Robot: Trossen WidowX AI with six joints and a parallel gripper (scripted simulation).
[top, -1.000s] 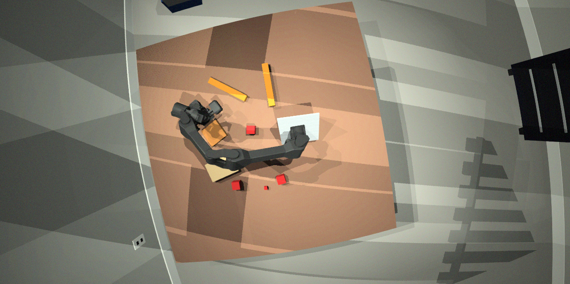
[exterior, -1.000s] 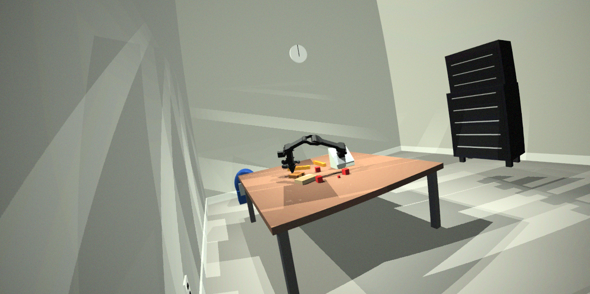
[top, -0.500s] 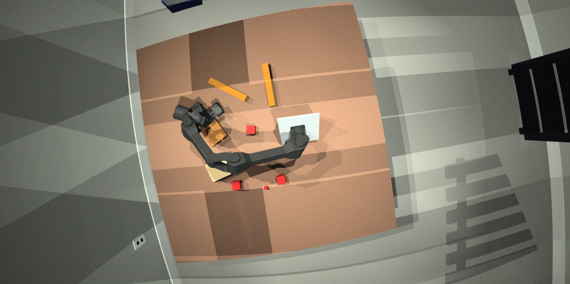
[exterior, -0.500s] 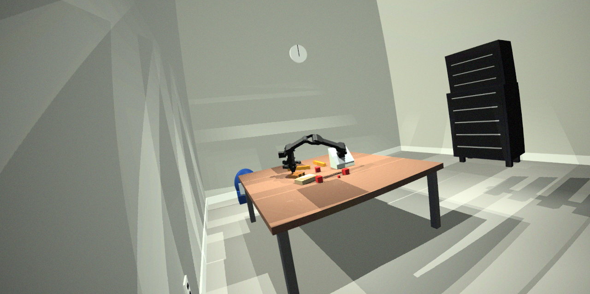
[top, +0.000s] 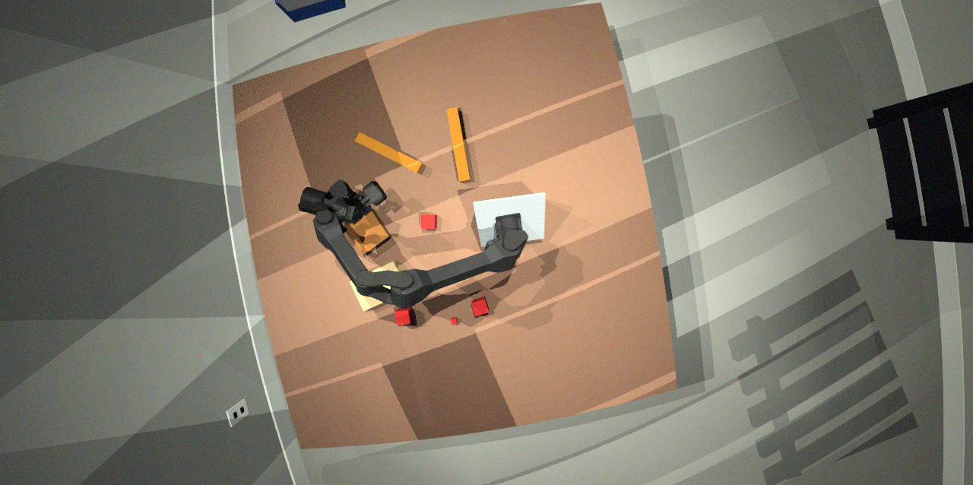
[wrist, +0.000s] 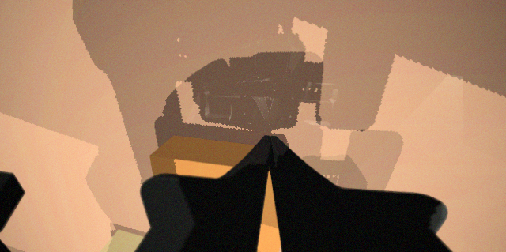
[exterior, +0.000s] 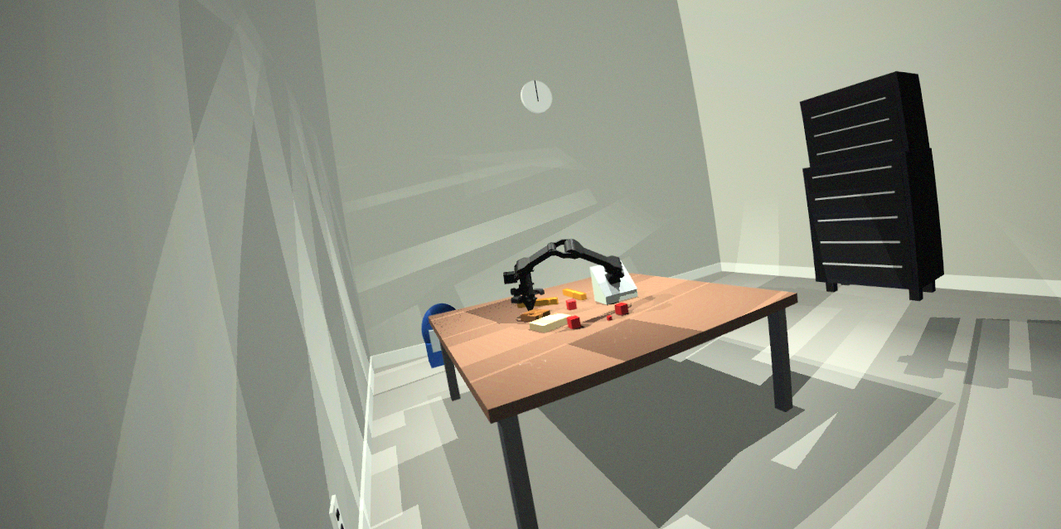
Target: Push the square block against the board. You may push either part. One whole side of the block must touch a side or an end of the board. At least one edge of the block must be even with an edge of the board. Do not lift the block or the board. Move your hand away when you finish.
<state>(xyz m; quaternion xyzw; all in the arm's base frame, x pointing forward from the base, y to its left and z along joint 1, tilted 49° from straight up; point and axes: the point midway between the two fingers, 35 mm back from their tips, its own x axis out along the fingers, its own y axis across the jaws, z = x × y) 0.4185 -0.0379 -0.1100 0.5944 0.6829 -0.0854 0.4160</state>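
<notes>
Now: the orange square block 70 mm to the left of my gripper tip. Round my gripper tip: board: 240 mm to the left.
</notes>
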